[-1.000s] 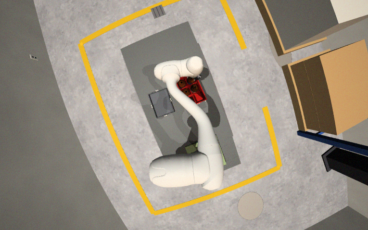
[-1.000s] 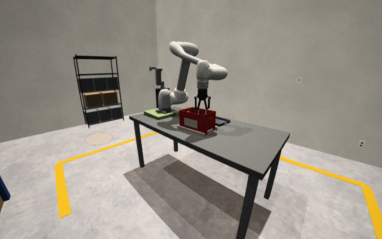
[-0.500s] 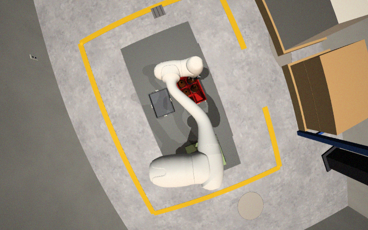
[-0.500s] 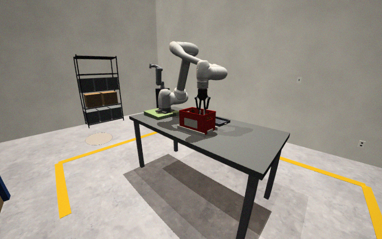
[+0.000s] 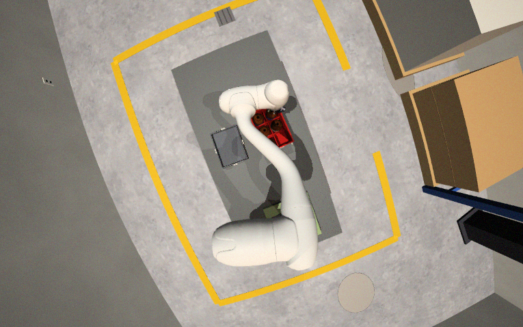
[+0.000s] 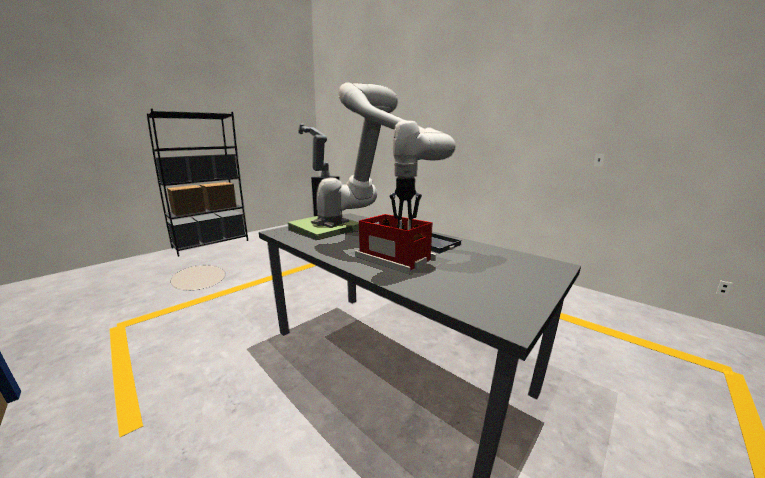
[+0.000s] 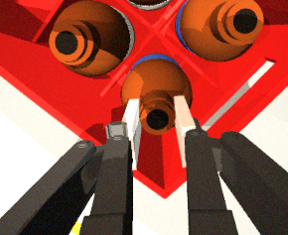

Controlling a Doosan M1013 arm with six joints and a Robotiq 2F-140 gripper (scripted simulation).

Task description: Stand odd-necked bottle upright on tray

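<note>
My hand is 8 cm past the red crate, 6 cm to the right of it and 9 cm above it. The rest, counted from my hand: dark grey tray: 3 cm behind, 36 cm to the left, 16 cm below.
</note>
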